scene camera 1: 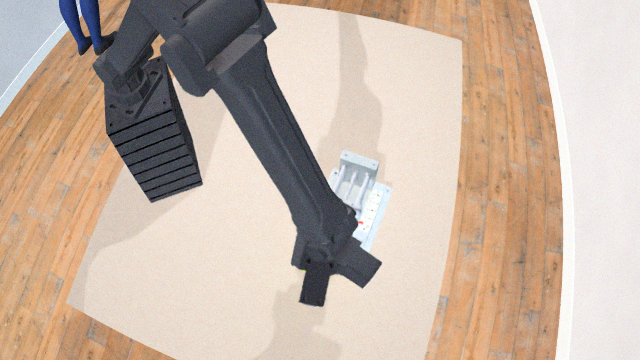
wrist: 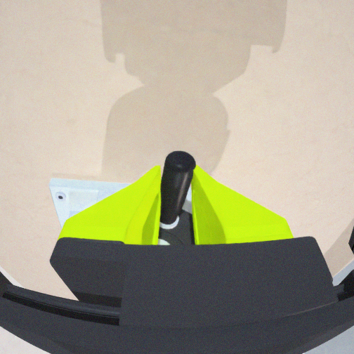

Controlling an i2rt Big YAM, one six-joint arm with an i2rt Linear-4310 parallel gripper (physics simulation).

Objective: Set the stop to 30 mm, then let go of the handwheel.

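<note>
My gripper is shut on the black handle of the handwheel, one yellow-green finger on each side of it. Part of the black handwheel disc shows between the fingers; the rest is hidden by the gripper. In the scene view the light grey stop device shows beside the arm, with rods and a pale scale strip. A small red pointer lies near the lower end of the scale. The scale's numbers are too small to read. The handwheel and fingertips are hidden under the arm there.
The arm's forearm reaches across the beige mat and covers the device's left side. The arm's dark ribbed base block stands at the left. A person's blue legs show at the top left on the wooden floor.
</note>
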